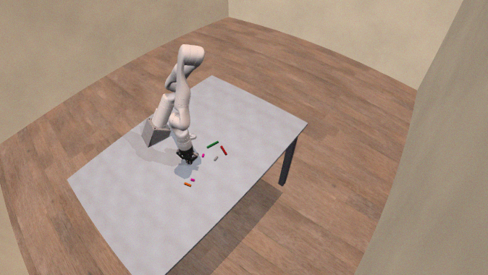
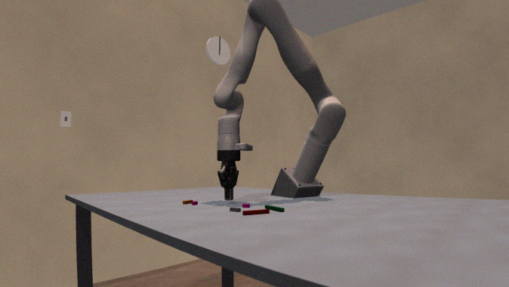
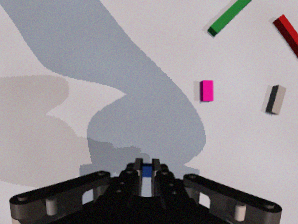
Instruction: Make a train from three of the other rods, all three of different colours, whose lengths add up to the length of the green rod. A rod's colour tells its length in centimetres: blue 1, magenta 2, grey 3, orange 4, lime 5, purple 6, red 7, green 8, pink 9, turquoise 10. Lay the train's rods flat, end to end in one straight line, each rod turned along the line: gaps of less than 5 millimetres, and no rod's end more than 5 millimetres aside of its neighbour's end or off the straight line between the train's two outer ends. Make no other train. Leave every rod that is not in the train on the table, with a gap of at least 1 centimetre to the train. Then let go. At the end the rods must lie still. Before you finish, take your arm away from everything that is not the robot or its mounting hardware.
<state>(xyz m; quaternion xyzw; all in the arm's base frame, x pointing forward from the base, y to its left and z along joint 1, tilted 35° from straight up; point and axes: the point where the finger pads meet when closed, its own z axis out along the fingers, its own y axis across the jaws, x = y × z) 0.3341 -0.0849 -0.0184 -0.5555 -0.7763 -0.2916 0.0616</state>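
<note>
Now: the grey rod 100 mm ahead of my hand, 120 mm to the left of it and 30 mm below it. The rest, counted from my hand: green rod (20 mm ahead, 190 mm to the left, 30 mm below); blue rod (10 mm below); orange rod (80 mm ahead, 110 mm to the right, 30 mm below).
</note>
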